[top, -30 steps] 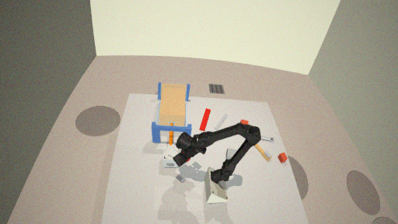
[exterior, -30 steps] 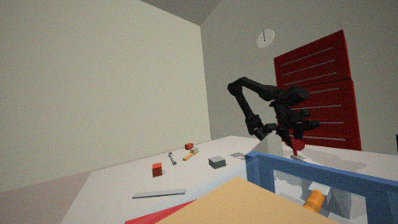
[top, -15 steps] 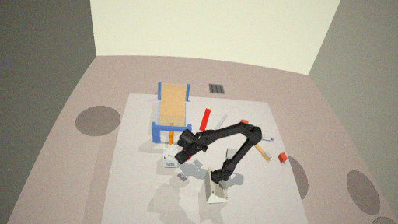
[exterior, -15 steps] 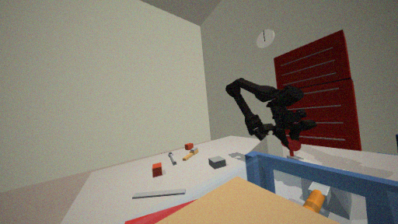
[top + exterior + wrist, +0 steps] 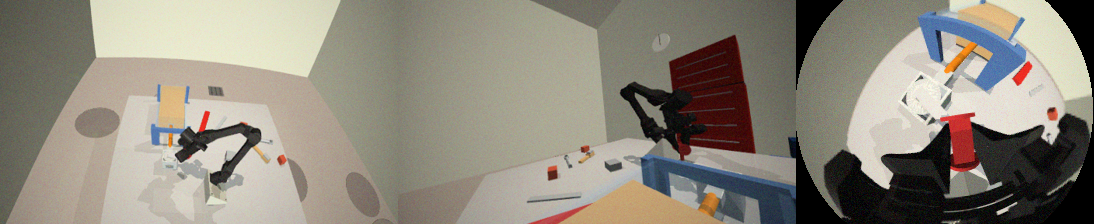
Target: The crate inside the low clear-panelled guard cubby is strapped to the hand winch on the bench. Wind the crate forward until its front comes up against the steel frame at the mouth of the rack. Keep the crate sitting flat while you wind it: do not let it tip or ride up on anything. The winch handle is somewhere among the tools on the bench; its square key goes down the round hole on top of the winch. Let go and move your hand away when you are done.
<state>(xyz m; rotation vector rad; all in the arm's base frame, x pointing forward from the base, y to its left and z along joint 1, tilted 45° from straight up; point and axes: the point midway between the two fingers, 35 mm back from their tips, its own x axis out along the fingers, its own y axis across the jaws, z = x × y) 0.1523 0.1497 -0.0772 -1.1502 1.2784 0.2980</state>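
Now: the winch handle 1 cm behind my gripper tip, 3 cm to the left of it and 3 cm below it. Round my gripper tip: red knob: 1 cm behind, 1 cm to the right; blue frame: 16 cm ahead, 10 cm to the left, 3 cm below; grey winch: 1 cm behind, 8 cm to the left, 10 cm below.
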